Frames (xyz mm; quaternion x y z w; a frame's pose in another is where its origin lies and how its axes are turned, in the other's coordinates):
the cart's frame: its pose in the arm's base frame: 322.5 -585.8 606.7 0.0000 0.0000 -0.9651 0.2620
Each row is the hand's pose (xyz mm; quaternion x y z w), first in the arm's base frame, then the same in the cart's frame.
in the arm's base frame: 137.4 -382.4 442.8 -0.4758 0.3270 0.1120 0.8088
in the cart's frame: 56.8 -269.1 -163.9 -0.4402 -0.3735 0.8099 0.1038
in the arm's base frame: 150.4 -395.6 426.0 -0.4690 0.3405 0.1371 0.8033
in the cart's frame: 52.3 -251.1 -180.7 -0.4515 -0.3634 0.8112 0.0781
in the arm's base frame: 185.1 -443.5 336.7 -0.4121 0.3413 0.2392 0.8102
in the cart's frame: 46.6 -192.2 -270.0 0.4374 0.3083 -0.8446 0.0186
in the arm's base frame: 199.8 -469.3 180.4 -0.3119 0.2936 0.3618 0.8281
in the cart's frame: 46.9 -162.6 -426.3 0.3650 0.2241 -0.8939 0.1322
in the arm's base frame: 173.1 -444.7 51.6 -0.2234 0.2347 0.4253 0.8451
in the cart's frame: 57.5 -197.3 -555.1 0.2850 0.1541 -0.9270 0.1890
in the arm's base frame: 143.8 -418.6 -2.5 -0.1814 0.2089 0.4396 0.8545
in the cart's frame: 69.6 -234.6 -609.2 0.2491 0.1203 -0.9398 0.2004
